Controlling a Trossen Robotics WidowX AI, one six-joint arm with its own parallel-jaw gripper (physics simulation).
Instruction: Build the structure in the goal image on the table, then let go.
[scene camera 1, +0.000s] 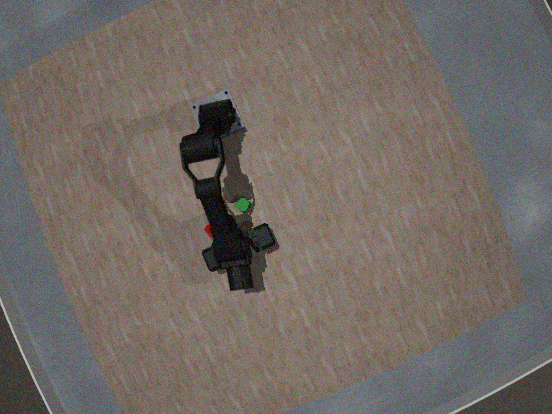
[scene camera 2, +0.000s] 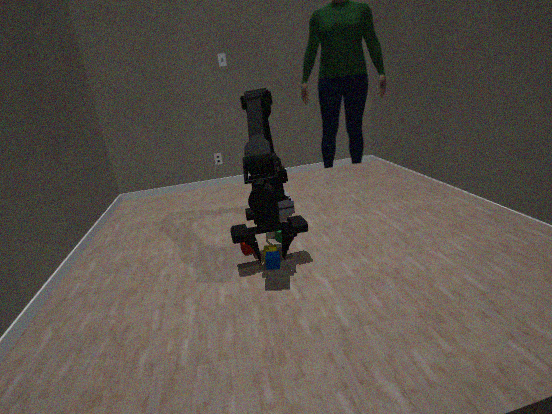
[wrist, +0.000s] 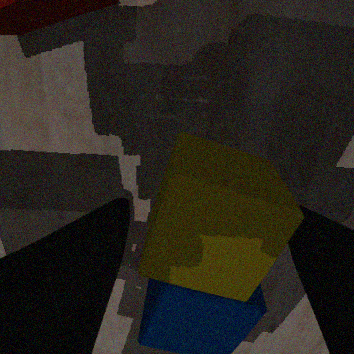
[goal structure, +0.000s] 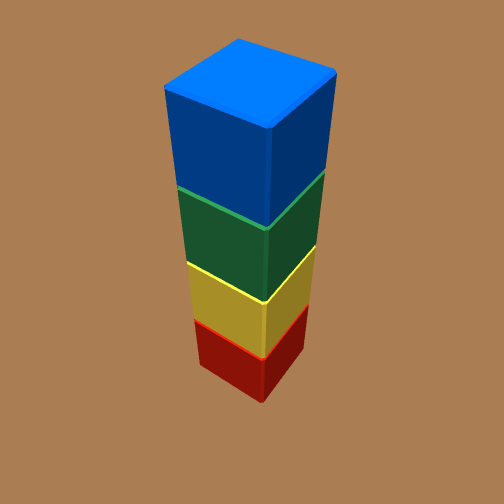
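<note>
A yellow cube (scene camera 2: 270, 248) (wrist: 220, 205) and a blue cube (scene camera 2: 272, 261) (wrist: 200, 317) lie close together on the table, the blue one nearer scene camera 2. The arm hides both in scene camera 1. My gripper (scene camera 2: 272, 258) (wrist: 208, 213) points down, open and low, with its fingers on either side of the yellow cube and holding nothing. A red cube (scene camera 1: 208, 230) (scene camera 2: 246, 248) (wrist: 50, 15) lies to the left of the fingers in scene camera 2. A green cube (scene camera 1: 243, 204) (scene camera 2: 279, 236) lies behind them, toward the arm's base.
The arm's base plate (scene camera 1: 226, 96) stands on the wood-patterned surface (scene camera 1: 375, 200) (scene camera 2: 350, 310). The arm's shadow falls over the cubes. A standing person (scene camera 2: 344, 45) in a green top is in the background near the wall (scene camera 2: 165, 100).
</note>
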